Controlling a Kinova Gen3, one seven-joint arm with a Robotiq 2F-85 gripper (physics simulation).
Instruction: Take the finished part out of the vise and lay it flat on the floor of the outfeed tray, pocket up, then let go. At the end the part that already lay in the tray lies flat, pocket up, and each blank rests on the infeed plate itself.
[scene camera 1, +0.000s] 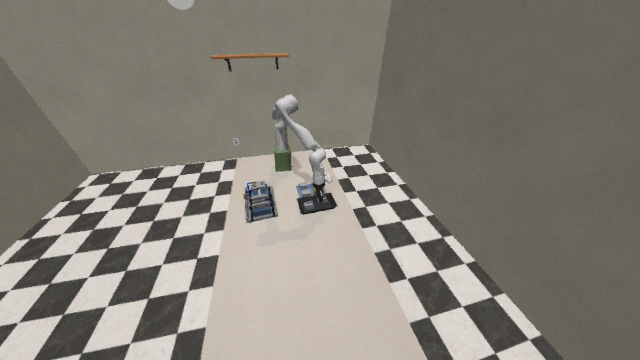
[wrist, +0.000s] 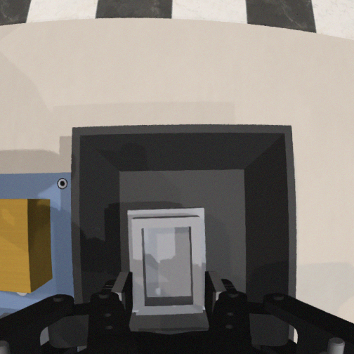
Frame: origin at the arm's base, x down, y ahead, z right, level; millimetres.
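Seen in the pictures: gripper, fingertip midpoint: (scene camera 1: 319, 199); arm's base, link origin: (scene camera 1: 282, 148).
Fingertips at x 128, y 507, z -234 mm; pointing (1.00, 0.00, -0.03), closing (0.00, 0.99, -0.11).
Offsets run from my fingertips to a thing's top centre. "spot": to the spot under its first point.
My gripper (scene camera 1: 321, 199) (wrist: 168, 287) is shut on the finished part (wrist: 168, 260), a light grey rectangular block with its pocket facing up to the wrist camera. The part is inside the outline of the black outfeed tray @(spot: dx +13, dy +82, dz +19 mm) (scene camera 1: 318, 210) (wrist: 182, 129), left of the middle of its floor in the wrist view. Whether its underside touches the floor is hidden. The other finished part @(dx +1, dy +21, dz +72 mm) (scene camera 1: 309, 204) lies in the tray's left portion in the scene view and looks flat; its pocket is too small to judge. The blue infeed plate @(spot: dx +40, dy -152, dz +118 mm) (scene camera 1: 300, 191) (wrist: 61, 215) bears grey blanks, small in the scene view.
A yellow block (wrist: 25, 245) stands on the infeed plate, close to the tray's left wall in the wrist view. The vise assembly (scene camera 1: 260, 201) stands to the left in the scene view, apart from the tray. The tray walls rise around the fingers.
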